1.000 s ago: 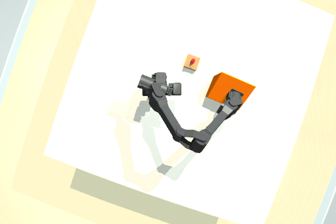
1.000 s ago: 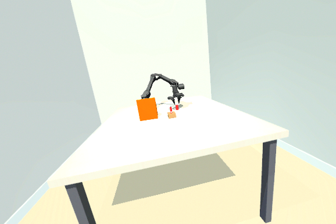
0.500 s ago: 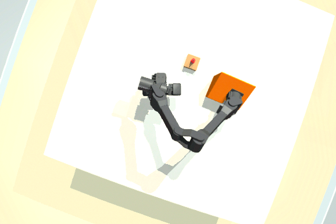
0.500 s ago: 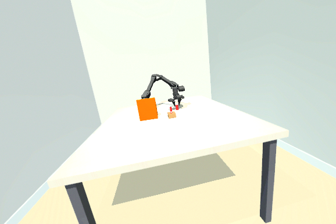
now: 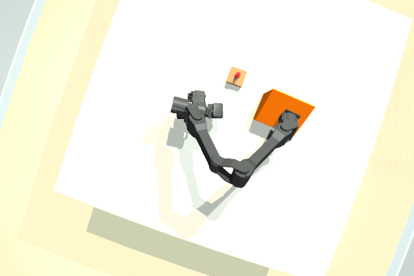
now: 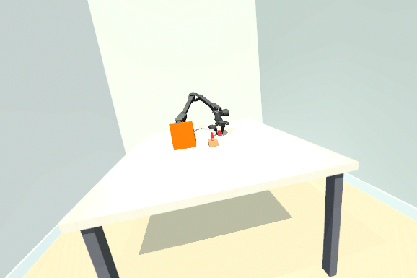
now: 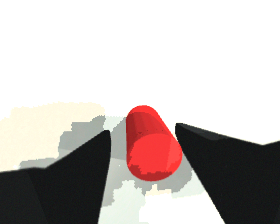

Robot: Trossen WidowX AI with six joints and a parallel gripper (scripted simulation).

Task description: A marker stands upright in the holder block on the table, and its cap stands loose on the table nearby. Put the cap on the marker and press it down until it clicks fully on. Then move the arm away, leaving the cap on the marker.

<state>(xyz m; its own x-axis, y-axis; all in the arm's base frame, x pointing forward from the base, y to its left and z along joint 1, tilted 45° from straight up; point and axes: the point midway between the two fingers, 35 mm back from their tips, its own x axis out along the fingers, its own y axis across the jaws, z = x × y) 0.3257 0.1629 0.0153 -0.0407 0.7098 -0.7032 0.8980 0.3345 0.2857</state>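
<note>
Right now my gripper tip is 8 cm past the red marker, 20 cm to the left of it and 6 cm below it. Round my gripper tip: tan holder block 8 cm behind, 20 cm to the right; then red cap 1 cm above.
</note>
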